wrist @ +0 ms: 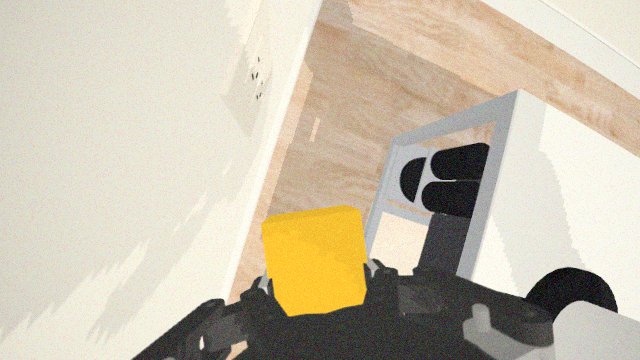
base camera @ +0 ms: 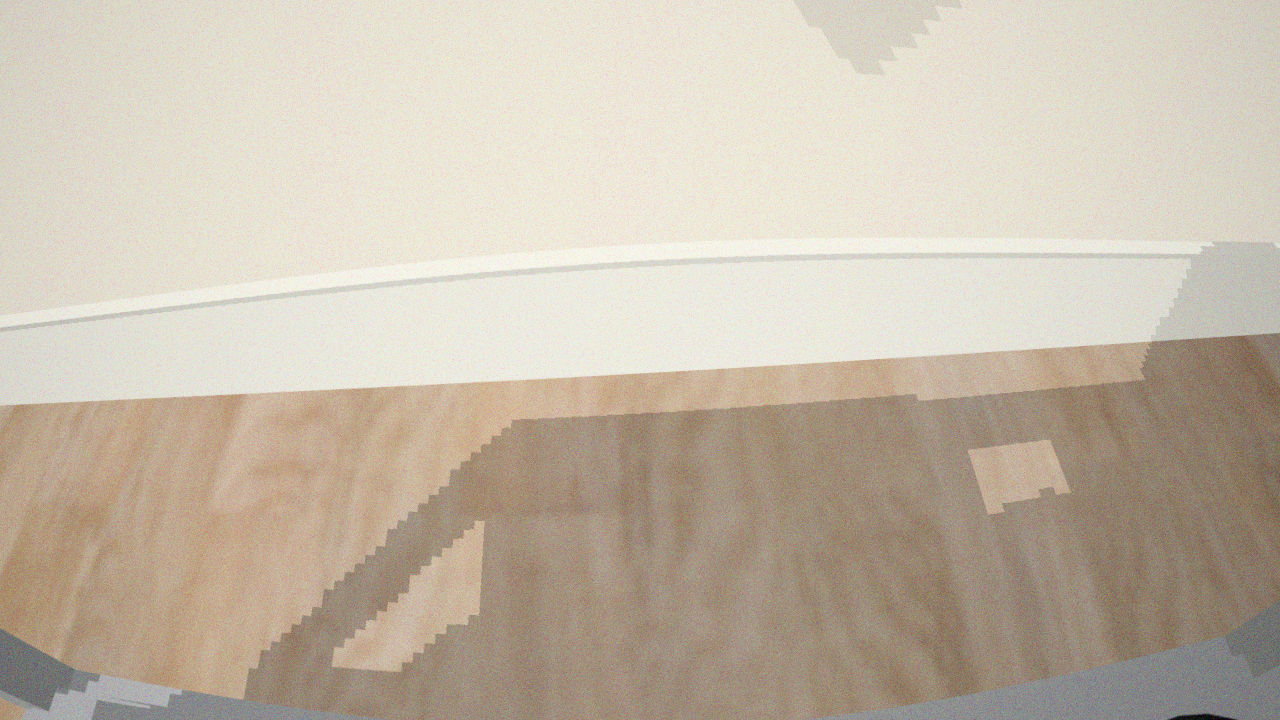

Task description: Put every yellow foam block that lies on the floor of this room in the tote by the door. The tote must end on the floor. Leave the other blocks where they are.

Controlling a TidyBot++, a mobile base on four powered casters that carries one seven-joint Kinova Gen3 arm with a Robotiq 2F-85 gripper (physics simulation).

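Pixels of known places: gripper, fingertip midpoint: (wrist: 318, 274); arm's base, origin of the base link: (wrist: 575, 340).
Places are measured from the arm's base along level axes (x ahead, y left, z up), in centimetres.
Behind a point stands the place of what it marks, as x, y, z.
A yellow foam block (wrist: 315, 260) {33.3, -3.0, 4.7} is held between the two fingers of my gripper (wrist: 318, 274) {32.2, -1.5, 2.4} in the wrist view. The gripper is shut on it, with a finger on its left and right sides, and holds it above the floor beside the robot's base. Neither the gripper nor the block shows in the base camera view. The tote and the door do not show in either view. No yellow block shows lying on the floor in these views.
A cream wall (base camera: 537, 134) {40.9, 4.2, -23.3} (wrist: 100, 125) {41.1, -6.7, 12.6} with a white baseboard (base camera: 626, 313) {39.6, 0.5, -34.6} stands close in front of the base. The base's grey frame (wrist: 500, 165) is at the right in the wrist view. Shadows fall on the wooden floor (base camera: 268, 465) {33.0, 23.7, -39.6} (wrist: 350, 100) {25.5, -33.5, -39.7}.
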